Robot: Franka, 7 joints.
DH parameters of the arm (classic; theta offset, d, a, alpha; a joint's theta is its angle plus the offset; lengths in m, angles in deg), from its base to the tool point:
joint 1: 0 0.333 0 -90
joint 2: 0 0 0 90
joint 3: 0 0.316 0.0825 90
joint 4: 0 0 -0.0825 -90
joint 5: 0 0.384 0 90
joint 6: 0 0 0.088 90
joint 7: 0 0.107 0 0
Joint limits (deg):
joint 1: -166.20..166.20
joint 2: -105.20..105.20
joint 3: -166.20..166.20
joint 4: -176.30..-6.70
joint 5: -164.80..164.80
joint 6: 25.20..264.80
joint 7: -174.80..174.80
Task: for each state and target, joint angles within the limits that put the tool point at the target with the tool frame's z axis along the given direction. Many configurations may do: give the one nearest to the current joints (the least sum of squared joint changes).
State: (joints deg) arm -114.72 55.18 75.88 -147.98 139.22 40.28 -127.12
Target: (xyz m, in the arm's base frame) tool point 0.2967 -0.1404 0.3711 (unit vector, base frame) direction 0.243 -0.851 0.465
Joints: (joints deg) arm -129.02 78.52 88.59 -175.76 153.82 57.58 -127.12
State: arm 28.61 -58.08 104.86 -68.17 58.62 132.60 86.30
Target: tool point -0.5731 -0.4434 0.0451 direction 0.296 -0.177 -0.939
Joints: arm 59.25 -75.98 142.23 -63.83 62.75 110.91 86.30
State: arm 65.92 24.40 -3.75 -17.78 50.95 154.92 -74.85
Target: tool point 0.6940 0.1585 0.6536 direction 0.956 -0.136 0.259
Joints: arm 30.87 44.21 -19.28 -47.71 70.35 208.91 -74.85
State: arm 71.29 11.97 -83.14 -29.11 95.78 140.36 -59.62
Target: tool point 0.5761 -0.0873 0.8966 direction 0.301 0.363 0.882
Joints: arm 111.12 -30.26 -87.95 -63.34 121.32 132.68 -59.62
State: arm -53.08 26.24 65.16 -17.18 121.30 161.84 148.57
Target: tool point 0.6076 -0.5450 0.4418 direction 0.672 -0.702 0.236
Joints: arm -51.11 77.75 79.63 -8.28 149.71 175.50 148.57
